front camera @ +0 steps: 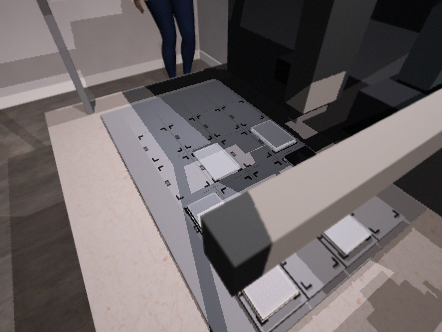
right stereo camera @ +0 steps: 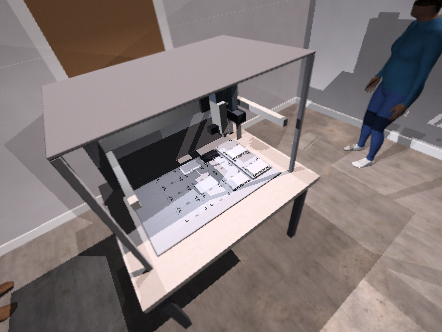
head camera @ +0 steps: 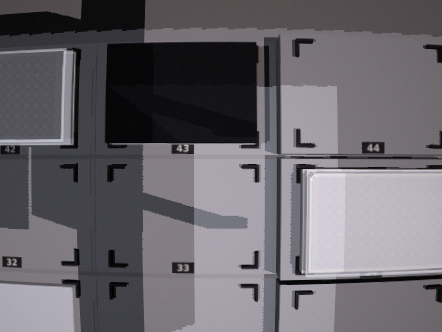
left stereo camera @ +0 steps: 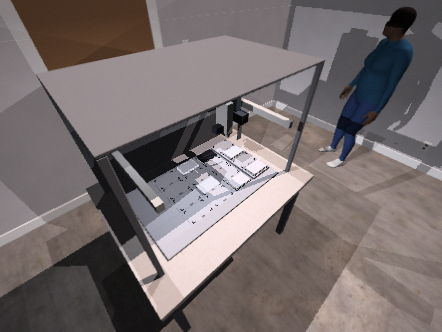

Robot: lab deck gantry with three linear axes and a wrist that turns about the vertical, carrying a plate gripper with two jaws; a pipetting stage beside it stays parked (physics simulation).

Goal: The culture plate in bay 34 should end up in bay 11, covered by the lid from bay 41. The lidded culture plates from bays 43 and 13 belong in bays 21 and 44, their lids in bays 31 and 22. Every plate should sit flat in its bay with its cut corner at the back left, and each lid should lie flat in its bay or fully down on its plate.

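Pixels of known places: gripper, fingertip midpoint: (right stereo camera: 235,135) (left stereo camera: 234,136); robot's base at its link origin: (front camera: 139,137) (right stereo camera: 186,221) (left stereo camera: 193,222).
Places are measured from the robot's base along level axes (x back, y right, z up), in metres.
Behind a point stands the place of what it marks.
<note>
A culture plate (head camera: 372,220) {y -0.259, x -0.546, z 0.031 m} (front camera: 348,234) {y -0.254, x -0.594, z 0.031 m} lies in bay 34, cut corner at the back left, its wells faint as if under a lid. In the front view a pale, shallow labware piece (front camera: 204,204) {y -0.041, x -0.351, z 0.014 m} shows in bay 13, partly behind the beam. A solid black block (head camera: 182,95) {y -0.361, x -0.394, z 0.017 m} (front camera: 299,155) {y -0.359, x -0.351, z 0.017 m} covers bay 43. Bay 44 (head camera: 380,100) {y -0.359, x -0.563, z 0.014 m} is vacant. Bay 22 holds a smooth white piece (head camera: 35,310) {y -0.169, x -0.256, z 0.008 m} (front camera: 217,161) {y -0.150, x -0.237, z 0.008 m}. My gripper (left stereo camera: 239,133) {y -0.257, x -0.556, z 0.160 m} (right stereo camera: 239,132) {y -0.257, x -0.556, z 0.160 m} hangs above the deck's back right. I see nothing hanging below it; its jaws are too small to read. The front beam may hide it.
A grey patterned piece (head camera: 30,97) {y -0.362, x -0.258, z 0.014 m} (front camera: 273,136) {y -0.355, x -0.242, z 0.014 m} lies in bay 42. A patterned plate (front camera: 271,294) {y -0.040, x -0.596, z 0.029 m} stands at the deck's front right. A pale beam (front camera: 340,170) {y 0.003, x -0.623, z 0.400 m} crosses the front view. Frame posts (left stereo camera: 304,117) {y 0.111, x -0.704, z 0.404 m} (right stereo camera: 301,115) {y 0.114, x -0.707, z 0.397 m} stand at the table corners. The parked pipetting stage (left stereo camera: 222,119) is beside the gripper.
</note>
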